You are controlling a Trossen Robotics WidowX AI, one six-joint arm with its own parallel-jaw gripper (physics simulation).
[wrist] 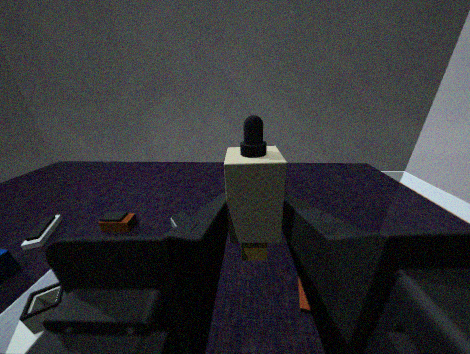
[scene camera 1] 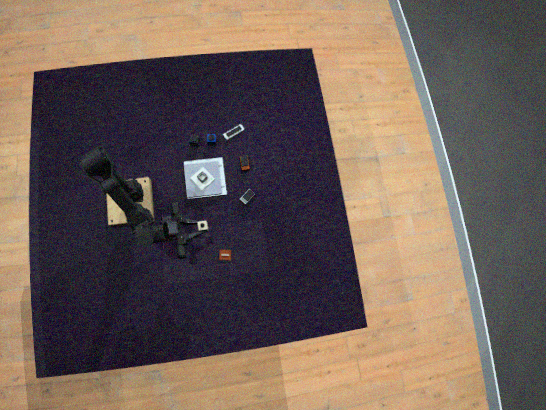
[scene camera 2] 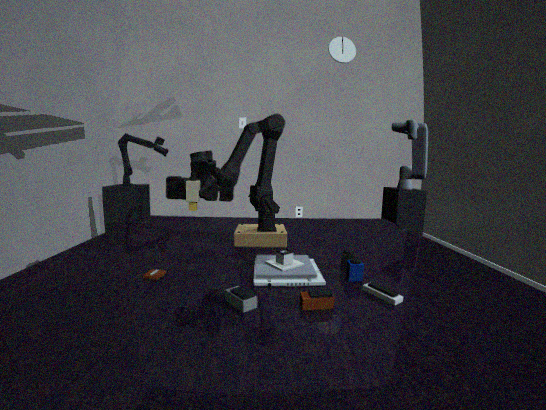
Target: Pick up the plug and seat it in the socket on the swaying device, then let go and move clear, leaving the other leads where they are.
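Observation:
The plug, a cream block (scene camera 1: 199,223) (scene camera 2: 192,191) (wrist: 256,200) with a yellow tip below and a black cable stub on top, is upright in the air. My gripper (scene camera 1: 201,227) (scene camera 2: 192,189) (wrist: 253,198) is shut on it, with dark fingers on both sides. The socket, a small grey box (scene camera 1: 202,176) (scene camera 2: 284,259) with a dark rim, sits on a white diamond plate on the pale flat device (scene camera 1: 218,167) (scene camera 2: 262,275). Scene camera 2 shows the plug well above device height, left of it. In the wrist view the socket (wrist: 31,314) is at lower left.
An orange tile (scene camera 1: 221,258) (scene camera 2: 150,276) lies beyond the gripper. Beyond the device are a grey block (scene camera 1: 247,196) (scene camera 2: 248,303), an orange-and-black block (scene camera 1: 244,167) (scene camera 2: 317,302) and a white strip (scene camera 2: 397,299). A blue block (scene camera 1: 211,135) (scene camera 2: 356,272) and a dark block (scene camera 1: 194,140) stand beside it.

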